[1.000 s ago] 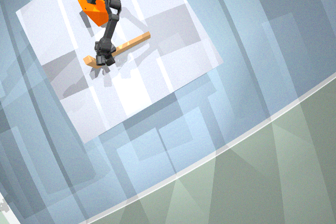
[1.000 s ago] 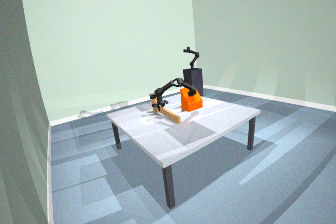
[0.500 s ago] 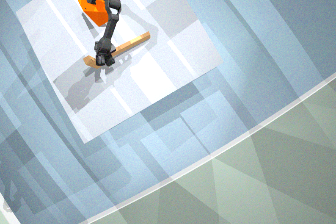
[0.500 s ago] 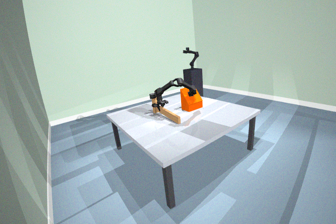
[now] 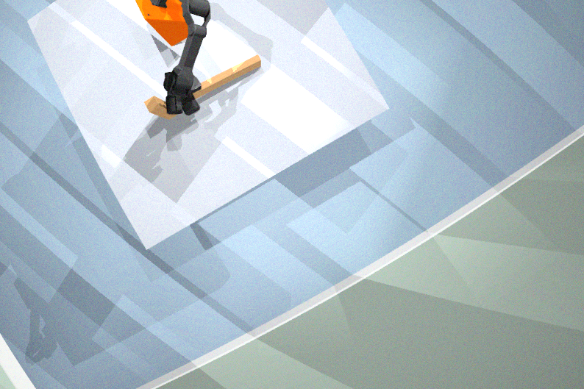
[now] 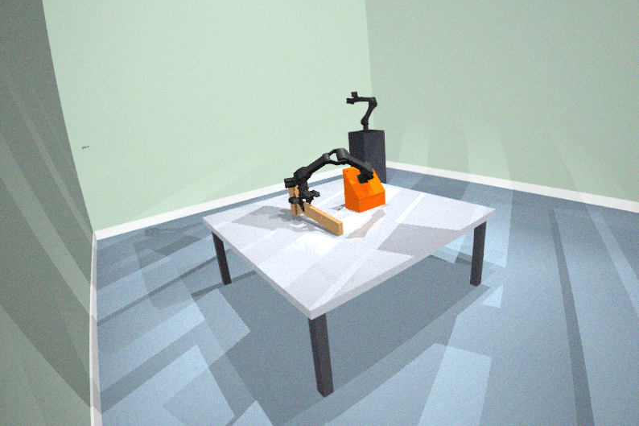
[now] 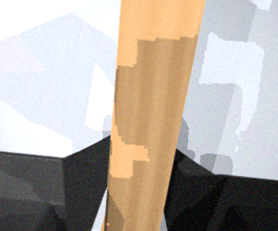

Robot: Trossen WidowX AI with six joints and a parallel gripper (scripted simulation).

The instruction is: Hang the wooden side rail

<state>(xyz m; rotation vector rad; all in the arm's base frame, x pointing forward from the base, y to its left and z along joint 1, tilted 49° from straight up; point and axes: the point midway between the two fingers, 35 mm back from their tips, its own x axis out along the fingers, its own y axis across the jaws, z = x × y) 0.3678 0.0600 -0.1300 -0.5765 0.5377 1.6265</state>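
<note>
My gripper tip is now 1 cm short of the headboard post, 12 cm to the left of it and 4 cm below it.
</note>
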